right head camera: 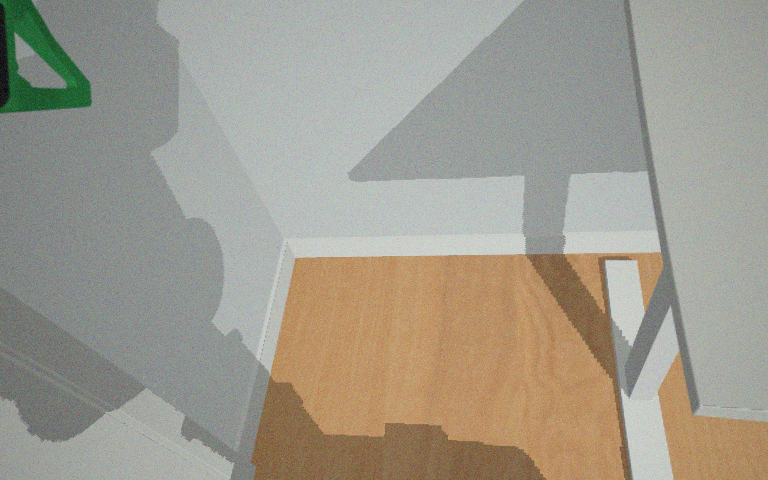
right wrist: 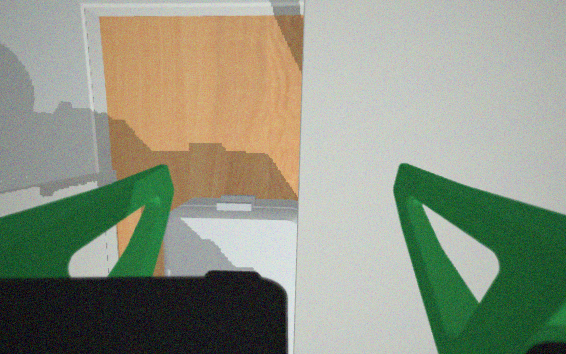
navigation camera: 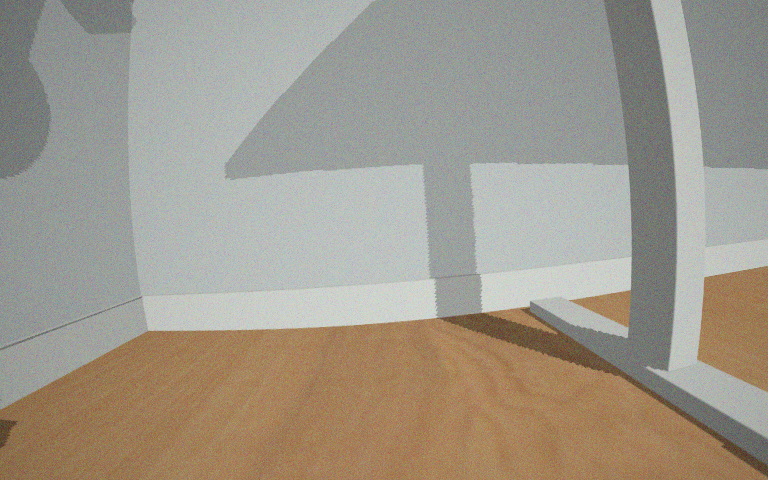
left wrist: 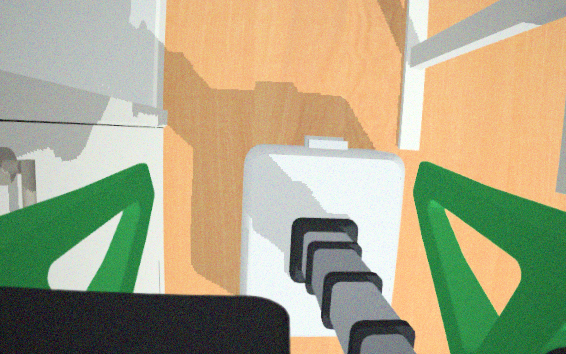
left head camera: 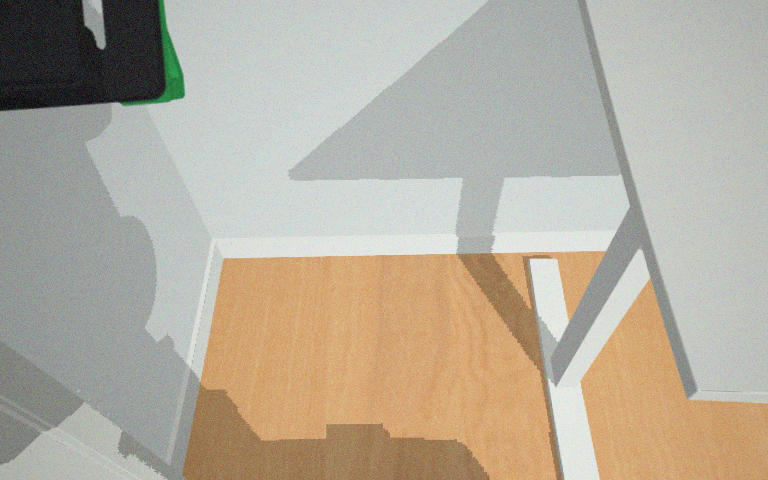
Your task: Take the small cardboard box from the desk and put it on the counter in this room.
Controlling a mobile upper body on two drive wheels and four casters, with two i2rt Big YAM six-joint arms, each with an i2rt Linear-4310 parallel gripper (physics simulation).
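Places are measured from the left arm's base along level axes (x right, y down, z ahead), in millimetres.
Pixels of known places: left gripper, between the fingertips: [right head camera: 13, 105] [left wrist: 283, 177] [left head camera: 90, 93]; right gripper, between the fingertips: [right wrist: 283, 176].
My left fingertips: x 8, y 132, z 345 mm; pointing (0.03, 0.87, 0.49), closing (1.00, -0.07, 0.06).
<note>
For each thing: its middle in the pictures, then the offset to it from my left fingertips. "spot": a spot on its surface instead. Level surfaces: height alone.
- desk, height of its surface: dy +328 mm
- desk's white leg, a spot on its surface: [navigation camera: 673, 198] spot: dx +556, dy +1043, dz +298 mm
- handle, a spot on its surface: [left wrist: 27, 182] spot: dx -310, dy +345, dz -61 mm
The desk [left head camera: 719, 198] [right head camera: 719, 215] [right wrist: 350, 125] has a pale top, at the right of both head views and the right wrist view. The small cardboard box and the counter do not show in these views. My left gripper [left wrist: 283, 177] is open and empty, with the robot's white base below it. My right gripper [right wrist: 283, 176] is open and empty; its right finger shows over the desk top and its left finger over the floor and the base's edge. Part of the left gripper's green finger also shows at the top left of both head views.
The desk's white leg [navigation camera: 673, 198] and foot [left head camera: 572, 430] [right head camera: 648, 435] [left wrist: 412, 110] stand at the right. White walls with a baseboard [left head camera: 339, 244] [navigation camera: 283, 308] meet in a corner ahead. A white door [left wrist: 100, 145] with a handle [left wrist: 27, 182] is at the left in the left wrist view.
</note>
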